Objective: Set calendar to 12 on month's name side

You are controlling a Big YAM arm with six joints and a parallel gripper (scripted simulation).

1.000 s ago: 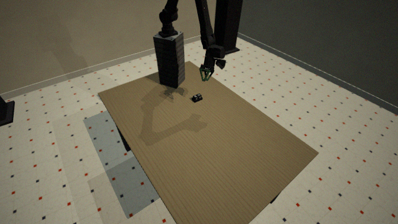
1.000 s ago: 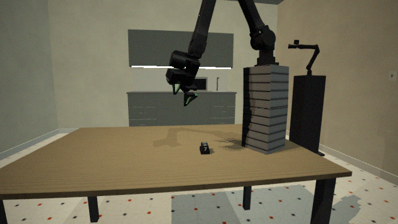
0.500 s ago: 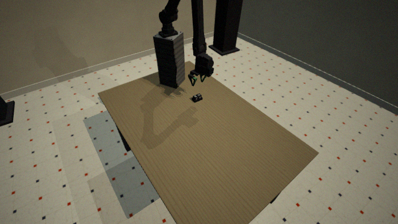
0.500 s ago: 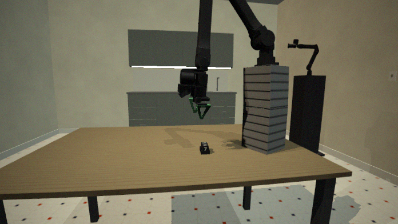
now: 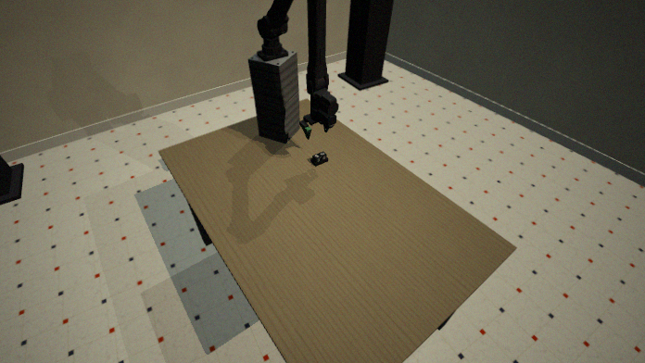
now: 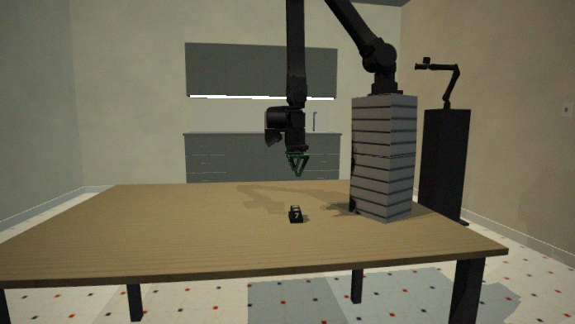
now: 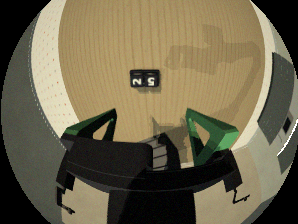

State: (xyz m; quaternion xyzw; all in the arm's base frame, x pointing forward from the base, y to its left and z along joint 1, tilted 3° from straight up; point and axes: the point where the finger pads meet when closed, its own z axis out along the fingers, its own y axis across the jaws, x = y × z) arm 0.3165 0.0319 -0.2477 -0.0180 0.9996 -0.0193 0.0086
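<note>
Right now the black calendar tray is 16 cm below my hand and 2 cm to the left of it.
</note>
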